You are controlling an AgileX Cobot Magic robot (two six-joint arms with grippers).
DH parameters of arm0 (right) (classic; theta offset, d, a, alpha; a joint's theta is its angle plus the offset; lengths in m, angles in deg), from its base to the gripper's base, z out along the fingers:
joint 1: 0 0.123 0 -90
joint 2: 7.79 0 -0.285 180
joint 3: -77.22 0 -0.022 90
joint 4: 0 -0.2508 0 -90
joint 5: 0 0 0.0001 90
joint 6: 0 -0.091 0 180
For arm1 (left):
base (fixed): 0 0 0 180
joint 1: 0 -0.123 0 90
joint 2: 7.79 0 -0.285 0
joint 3: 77.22 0 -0.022 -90
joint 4: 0 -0.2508 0 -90
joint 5: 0 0 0.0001 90
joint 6: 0 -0.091 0 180
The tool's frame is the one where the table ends.
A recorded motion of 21 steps. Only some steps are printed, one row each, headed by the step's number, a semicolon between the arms.
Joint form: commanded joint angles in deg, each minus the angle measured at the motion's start. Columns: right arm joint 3, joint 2, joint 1, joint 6, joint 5, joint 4; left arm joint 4, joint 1, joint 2, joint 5, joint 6, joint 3.
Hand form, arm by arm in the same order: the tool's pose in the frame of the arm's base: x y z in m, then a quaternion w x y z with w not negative. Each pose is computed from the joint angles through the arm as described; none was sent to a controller.
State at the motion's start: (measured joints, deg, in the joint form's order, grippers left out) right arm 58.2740 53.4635 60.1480 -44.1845 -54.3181 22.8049; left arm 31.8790 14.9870 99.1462 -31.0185 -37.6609 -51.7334
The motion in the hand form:
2: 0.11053 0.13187 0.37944 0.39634 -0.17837 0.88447 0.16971; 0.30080 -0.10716 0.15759 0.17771 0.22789 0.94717 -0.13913
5: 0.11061 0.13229 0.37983 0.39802 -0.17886 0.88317 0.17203; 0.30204 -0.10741 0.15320 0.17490 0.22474 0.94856 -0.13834
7: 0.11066 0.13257 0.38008 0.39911 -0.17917 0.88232 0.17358; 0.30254 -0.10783 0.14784 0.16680 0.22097 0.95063 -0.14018
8: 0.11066 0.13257 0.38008 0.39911 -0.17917 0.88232 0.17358; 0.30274 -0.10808 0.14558 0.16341 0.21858 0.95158 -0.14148
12: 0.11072 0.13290 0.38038 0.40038 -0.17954 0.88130 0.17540; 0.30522 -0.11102 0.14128 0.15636 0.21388 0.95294 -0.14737
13: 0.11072 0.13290 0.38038 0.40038 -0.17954 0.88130 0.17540; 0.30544 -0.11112 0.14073 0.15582 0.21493 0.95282 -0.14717
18: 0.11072 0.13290 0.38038 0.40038 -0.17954 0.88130 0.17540; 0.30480 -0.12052 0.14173 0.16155 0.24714 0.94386 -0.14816
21: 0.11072 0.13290 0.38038 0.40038 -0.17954 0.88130 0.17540; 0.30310 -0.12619 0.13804 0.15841 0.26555 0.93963 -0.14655
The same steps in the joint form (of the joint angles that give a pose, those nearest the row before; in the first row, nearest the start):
2: -0.21 -0.18 0.19 0.56 0.05 1.81; 0.15 0.37 0.99 1.67 0.24 -0.45
5: -0.21 -0.18 0.19 0.56 0.41 1.82; 0.39 0.39 1.82 2.20 0.24 -0.45
7: -0.21 -0.18 0.20 0.56 0.65 1.82; 0.82 0.39 2.80 2.20 0.24 -0.45
8: -0.21 -0.18 0.20 0.56 0.65 1.82; 1.11 0.39 3.22 2.20 0.24 -0.45
12: -0.21 -0.18 0.20 0.56 0.94 1.82; 2.06 0.63 4.50 1.90 0.24 -1.14
13: -0.21 -0.18 0.20 0.56 0.94 1.82; 2.06 0.63 4.62 1.90 0.11 -1.18
18: -0.21 -0.18 0.20 0.56 0.94 1.82; 2.70 2.20 4.85 2.03 -2.76 -1.71
21: -0.21 -0.18 0.20 0.56 0.94 1.82; 2.70 3.28 5.50 2.32 -4.06 -1.71

